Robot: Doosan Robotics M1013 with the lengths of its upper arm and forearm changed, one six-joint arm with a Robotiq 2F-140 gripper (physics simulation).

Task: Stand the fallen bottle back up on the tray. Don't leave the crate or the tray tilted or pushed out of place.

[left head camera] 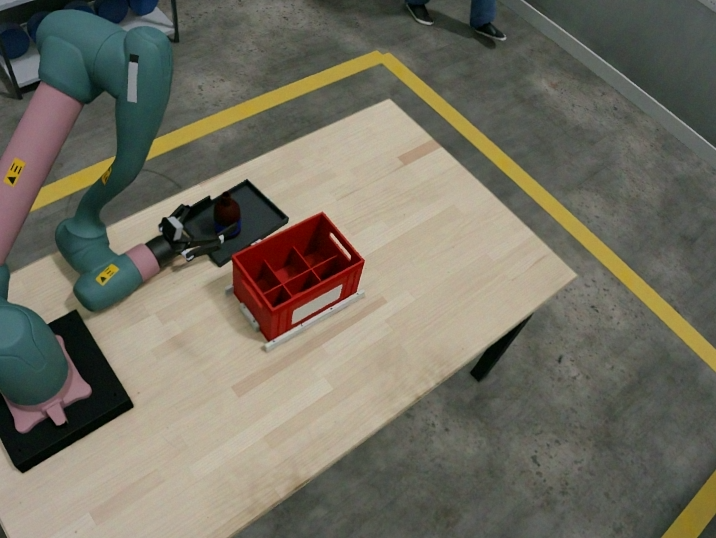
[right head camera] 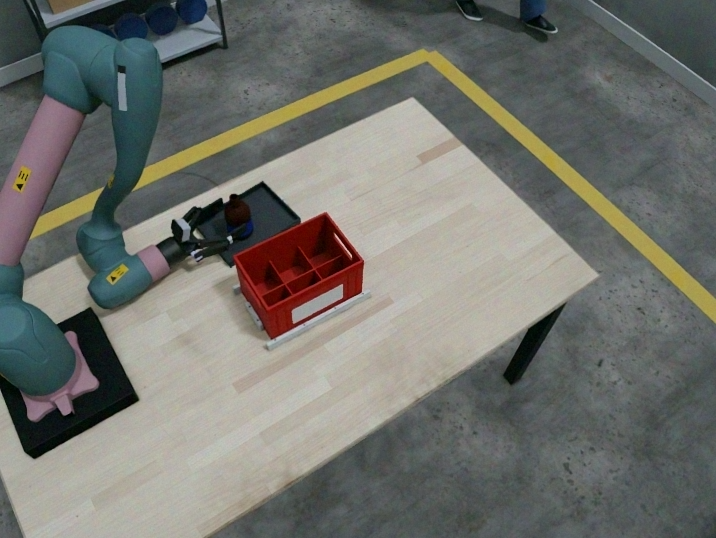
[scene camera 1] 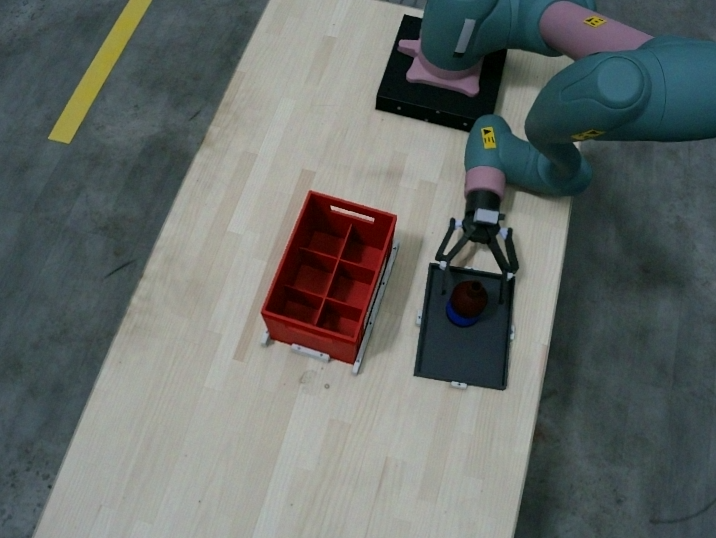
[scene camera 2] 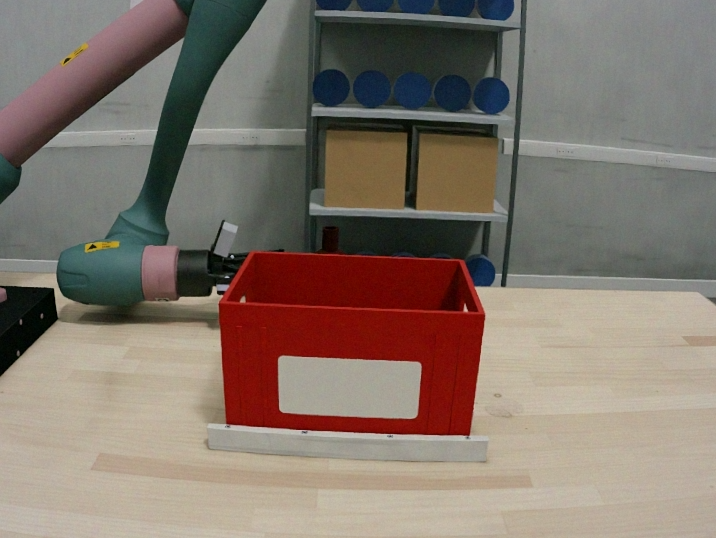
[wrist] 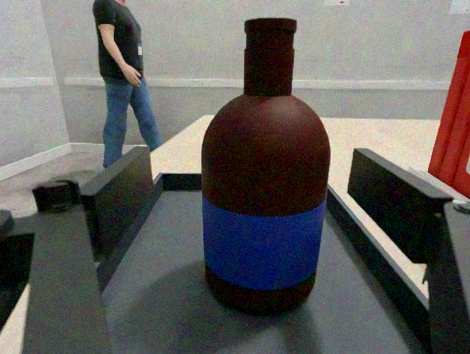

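Note:
The brown bottle with a blue band [left head camera: 227,209] [right head camera: 236,211] [scene camera 1: 470,299] [wrist: 265,160] stands upright on the dark tray [left head camera: 261,214] [right head camera: 273,215] [scene camera 1: 463,359] [wrist: 160,240]; its neck also shows above the crate in scene camera 2. The tray lies flat. My gripper [left head camera: 222,215] [right head camera: 233,216] [scene camera 1: 472,296] [wrist: 250,170] is level and open, reaching in over the tray's near end. Its fingers stand on either side of the bottle, with gaps on both sides in the wrist view. The red crate [left head camera: 250,297] [right head camera: 252,297] [scene camera 1: 312,337] [scene camera 2: 347,335] [wrist: 451,125] stands level beside the tray.
Pale strips [left head camera: 315,321] [scene camera 1: 376,309] [scene camera 2: 347,444] lie along the crate's base. Small pale blocks [scene camera 1: 459,384] sit at the tray's edges. The arm's black base plate [left head camera: 92,370] [scene camera 1: 434,109] is on the table. A person [wrist: 120,65] stands beyond the table.

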